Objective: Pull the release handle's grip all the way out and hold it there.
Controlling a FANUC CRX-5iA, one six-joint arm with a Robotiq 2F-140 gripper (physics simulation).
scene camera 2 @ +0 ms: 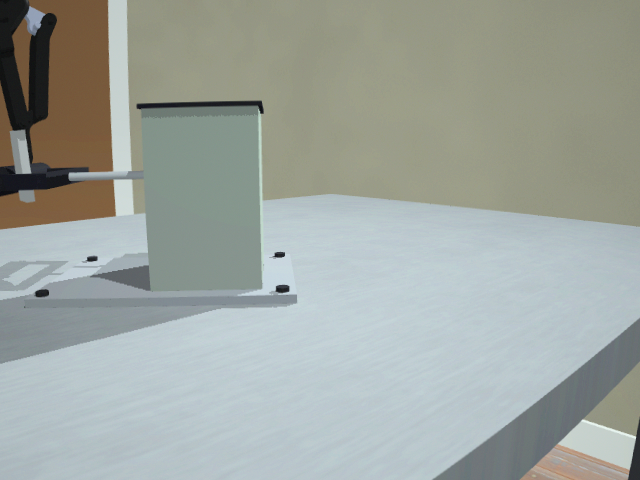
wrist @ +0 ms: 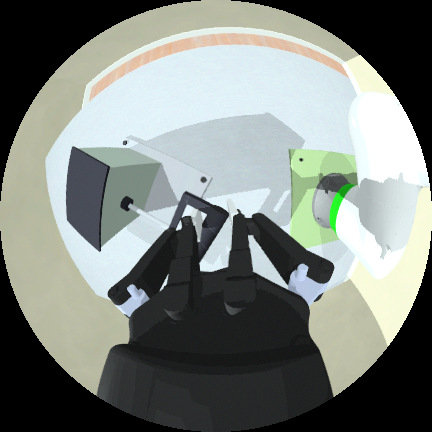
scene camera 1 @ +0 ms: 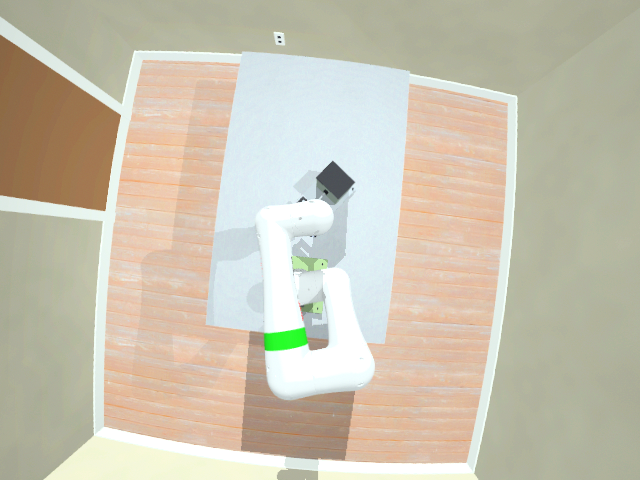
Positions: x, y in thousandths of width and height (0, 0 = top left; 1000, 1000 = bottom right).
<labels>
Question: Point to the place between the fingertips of the gripper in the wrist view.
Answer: At 494, 485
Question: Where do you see a bolted base plate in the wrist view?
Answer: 402, 411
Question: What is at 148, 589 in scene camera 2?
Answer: A bolted base plate.
</labels>
